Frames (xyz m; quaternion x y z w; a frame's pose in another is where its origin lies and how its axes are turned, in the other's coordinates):
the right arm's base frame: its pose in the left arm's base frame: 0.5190 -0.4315 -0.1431 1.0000 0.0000 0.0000 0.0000
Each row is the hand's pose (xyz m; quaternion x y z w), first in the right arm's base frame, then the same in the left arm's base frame.
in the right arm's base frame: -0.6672 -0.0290 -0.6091 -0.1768 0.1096 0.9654 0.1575
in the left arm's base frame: -0.1482 -0.4025 0.4660 0.1575 -0.9654 0.1096 0.1768
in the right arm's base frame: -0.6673 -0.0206 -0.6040 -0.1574 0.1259 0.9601 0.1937
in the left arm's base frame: -0.1483 -0.4109 0.4609 0.1937 -0.9601 0.1259 0.1574
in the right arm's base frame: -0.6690 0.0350 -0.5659 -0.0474 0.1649 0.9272 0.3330
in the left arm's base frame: -0.1500 -0.4665 0.4228 0.3330 -0.9272 0.1649 0.0474
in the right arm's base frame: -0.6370 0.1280 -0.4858 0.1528 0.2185 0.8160 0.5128
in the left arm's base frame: -0.1180 -0.5595 0.3427 -0.5128 0.8160 -0.2185 0.1528
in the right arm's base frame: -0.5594 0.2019 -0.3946 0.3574 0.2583 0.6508 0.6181
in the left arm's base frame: -0.0404 -0.6334 0.2515 -0.6181 0.6508 -0.2583 0.3574
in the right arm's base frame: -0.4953 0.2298 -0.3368 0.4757 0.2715 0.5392 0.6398
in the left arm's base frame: 0.0237 -0.6613 0.1937 -0.6398 0.5392 -0.2715 0.4757
